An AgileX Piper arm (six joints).
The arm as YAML. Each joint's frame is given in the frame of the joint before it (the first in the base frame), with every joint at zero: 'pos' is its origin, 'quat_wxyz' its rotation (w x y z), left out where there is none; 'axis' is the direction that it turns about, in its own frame. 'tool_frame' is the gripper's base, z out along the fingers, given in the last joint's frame.
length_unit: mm
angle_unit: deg
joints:
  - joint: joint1
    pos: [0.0, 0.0, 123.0]
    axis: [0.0, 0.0, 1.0]
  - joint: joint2
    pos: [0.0, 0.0, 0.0]
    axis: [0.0, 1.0, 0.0]
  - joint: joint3
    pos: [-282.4, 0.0, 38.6]
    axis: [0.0, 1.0, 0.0]
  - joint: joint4
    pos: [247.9, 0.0, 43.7]
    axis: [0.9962, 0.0, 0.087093]
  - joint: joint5
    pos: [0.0, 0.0, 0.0]
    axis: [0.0, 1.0, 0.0]
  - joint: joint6
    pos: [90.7, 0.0, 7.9]
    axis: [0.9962, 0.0, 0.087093]
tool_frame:
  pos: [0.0, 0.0, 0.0]
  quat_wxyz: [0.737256, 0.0, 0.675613, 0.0]
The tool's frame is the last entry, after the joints.
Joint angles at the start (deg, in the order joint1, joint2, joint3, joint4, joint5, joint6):
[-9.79, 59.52, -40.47, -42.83, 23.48, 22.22]
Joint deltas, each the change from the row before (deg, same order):
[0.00, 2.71, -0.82, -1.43, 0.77, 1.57]
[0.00, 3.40, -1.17, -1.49, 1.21, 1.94]
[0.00, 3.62, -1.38, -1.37, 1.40, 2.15]
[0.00, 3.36, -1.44, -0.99, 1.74, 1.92]
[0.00, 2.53, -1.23, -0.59, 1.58, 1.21]
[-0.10, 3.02, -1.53, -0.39, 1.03, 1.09]
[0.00, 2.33, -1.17, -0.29, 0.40, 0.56]
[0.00, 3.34, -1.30, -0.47, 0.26, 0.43]
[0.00, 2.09, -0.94, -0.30, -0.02, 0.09]
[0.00, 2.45, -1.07, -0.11, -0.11, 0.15]
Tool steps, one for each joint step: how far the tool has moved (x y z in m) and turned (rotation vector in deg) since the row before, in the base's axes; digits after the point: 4 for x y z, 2 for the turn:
[0.0087, -0.0030, -0.0057, 0.09, 2.02, -0.96]
[0.0106, -0.0038, -0.0073, 0.27, 2.50, -1.45]
[0.0112, -0.0041, -0.0079, 0.41, 2.48, -1.76]
[0.0100, -0.0041, -0.0076, 0.39, 2.40, -2.02]
[0.0074, -0.0032, -0.0055, 0.14, 1.91, -1.63]
[0.0097, -0.0034, -0.0065, 0.33, 1.72, -1.37]
[0.0079, -0.0020, -0.0053, 0.16, 1.19, -0.53]
[0.0106, -0.0024, -0.0101, 0.10, 2.05, -0.26]
[0.0070, -0.0014, -0.0060, -0.01, 1.12, 0.09]
[0.0080, -0.0013, -0.0077, 0.25, 1.22, 0.02]

